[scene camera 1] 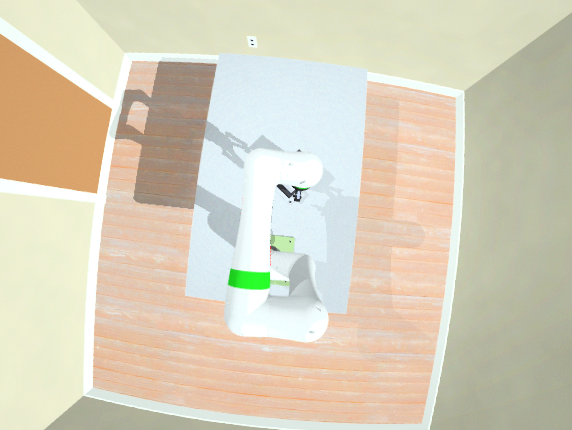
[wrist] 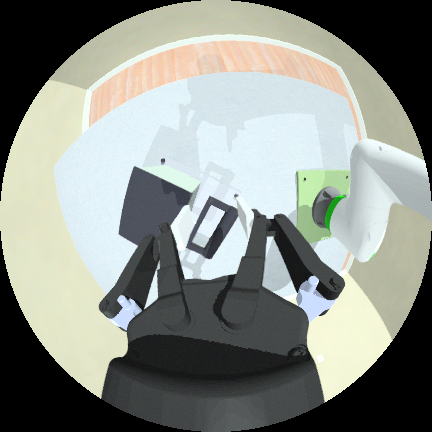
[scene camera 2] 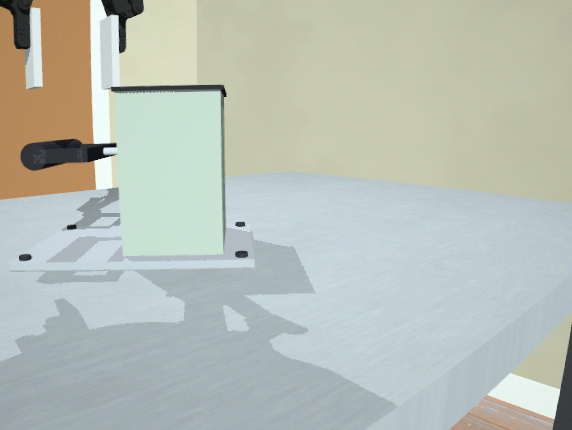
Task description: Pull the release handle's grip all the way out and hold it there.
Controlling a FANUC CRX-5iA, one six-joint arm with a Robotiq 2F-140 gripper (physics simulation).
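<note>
The release handle's black grip is a rectangular loop on the side of a pale green housing with a dark top. In scene camera 2 a short white rod shows between grip and housing. My gripper is partly open, with nothing between its white finger pads. In scene camera 2 the pad tips hang above the grip, about level with the housing's top, apart from the grip. In the wrist view the grip appears between the pads, below them. In scene camera 1 the arm hides most of the gripper and housing.
The housing stands on a pale base plate with dark bolts, on the grey table. The white arm rises from a green mounting plate. A wall stands behind the table's far end.
</note>
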